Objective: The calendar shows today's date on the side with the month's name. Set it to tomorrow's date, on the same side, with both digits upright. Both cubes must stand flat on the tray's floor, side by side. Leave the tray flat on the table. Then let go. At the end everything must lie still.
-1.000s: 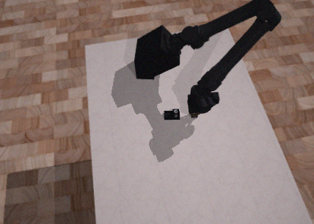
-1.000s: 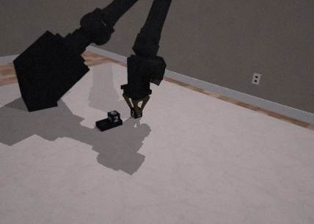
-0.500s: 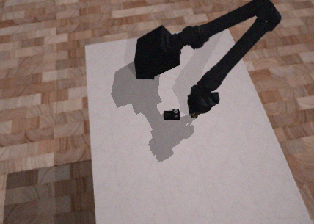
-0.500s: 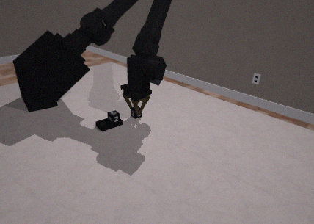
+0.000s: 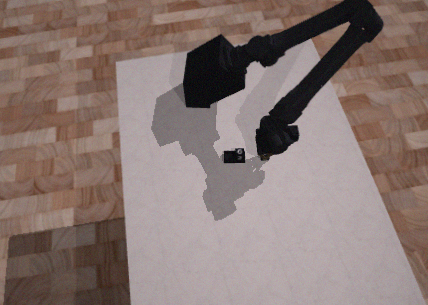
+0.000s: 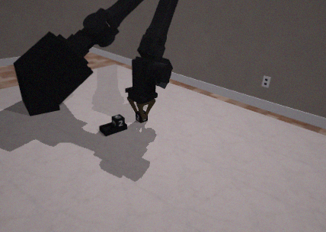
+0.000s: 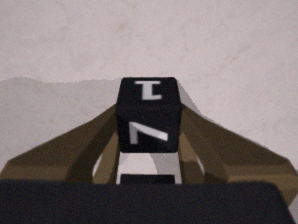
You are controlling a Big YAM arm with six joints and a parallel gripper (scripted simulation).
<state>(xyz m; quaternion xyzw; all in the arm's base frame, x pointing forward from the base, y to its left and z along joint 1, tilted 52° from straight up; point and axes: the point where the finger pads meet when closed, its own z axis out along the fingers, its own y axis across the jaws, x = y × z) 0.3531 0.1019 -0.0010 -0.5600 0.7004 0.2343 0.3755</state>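
My hand is right at the black digit cube. Also, from my hand: black tray (11 cm to the right, 1 cm below, 1 cm behind).
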